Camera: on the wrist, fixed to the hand. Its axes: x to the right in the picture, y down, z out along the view.
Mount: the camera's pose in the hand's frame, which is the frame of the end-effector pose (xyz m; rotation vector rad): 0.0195 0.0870 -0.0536 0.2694 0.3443 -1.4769
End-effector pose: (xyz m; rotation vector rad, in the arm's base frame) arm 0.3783 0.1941 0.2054 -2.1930 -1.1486 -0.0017
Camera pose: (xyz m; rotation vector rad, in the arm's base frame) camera 0.4695 0.1441 0.2056 -0.6774 -2.0774 -0.7462
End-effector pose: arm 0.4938 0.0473 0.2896 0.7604 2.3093 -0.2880
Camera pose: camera 0.5049 0.1471 0.3167 1.0154 -2.7307 1.1560
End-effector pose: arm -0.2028 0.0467 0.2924 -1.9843 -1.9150 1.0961
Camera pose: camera -0.1035 0.0700 0.2721 -0.2325 -2.0601 0.4391
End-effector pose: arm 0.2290 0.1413 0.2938 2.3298 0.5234 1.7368
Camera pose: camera 0.1973 0.0657 0.3578 0.9558 1.9227 1.1951
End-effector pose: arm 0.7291 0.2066 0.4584 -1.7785 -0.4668 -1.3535
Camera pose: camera 0.7652 0.1098 0.4463 -0.7587 -1.8445 -2.2856
